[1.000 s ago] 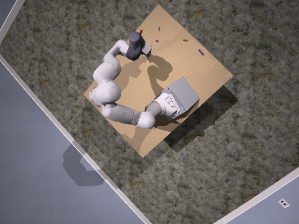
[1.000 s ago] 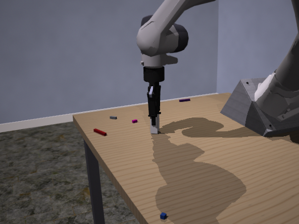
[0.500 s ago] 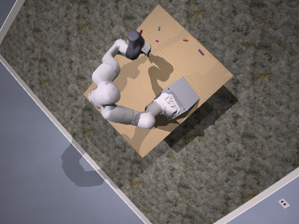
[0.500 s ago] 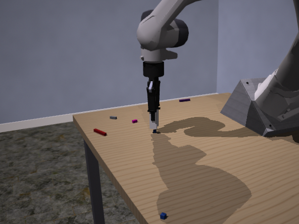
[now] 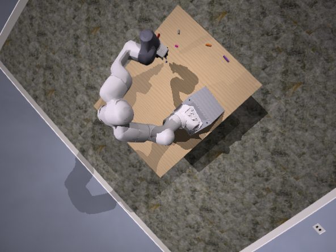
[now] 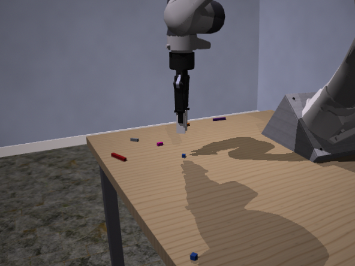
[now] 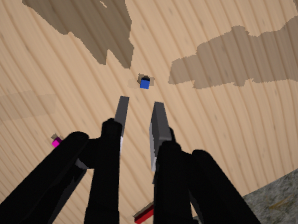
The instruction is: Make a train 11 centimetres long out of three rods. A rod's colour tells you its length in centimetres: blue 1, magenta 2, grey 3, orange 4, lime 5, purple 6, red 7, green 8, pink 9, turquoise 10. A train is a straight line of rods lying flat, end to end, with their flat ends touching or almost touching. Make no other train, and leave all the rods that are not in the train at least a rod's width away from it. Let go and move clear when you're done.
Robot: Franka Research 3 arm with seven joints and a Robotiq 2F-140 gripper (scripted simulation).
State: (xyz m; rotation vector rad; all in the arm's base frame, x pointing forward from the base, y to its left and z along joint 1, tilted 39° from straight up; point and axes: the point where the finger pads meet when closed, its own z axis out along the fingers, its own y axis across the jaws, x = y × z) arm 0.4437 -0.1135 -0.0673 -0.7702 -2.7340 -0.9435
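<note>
Right now the orange rod is 13 cm behind my hand, 33 cm to the right of it and 11 cm below it. From my hand the other things lie so: red rod: 20 cm ahead, 6 cm to the right, 11 cm below; magenta rod: 4 cm ahead, 14 cm to the right, 11 cm below; grey rod: 11 cm ahead, 22 cm to the right, 11 cm below.
</note>
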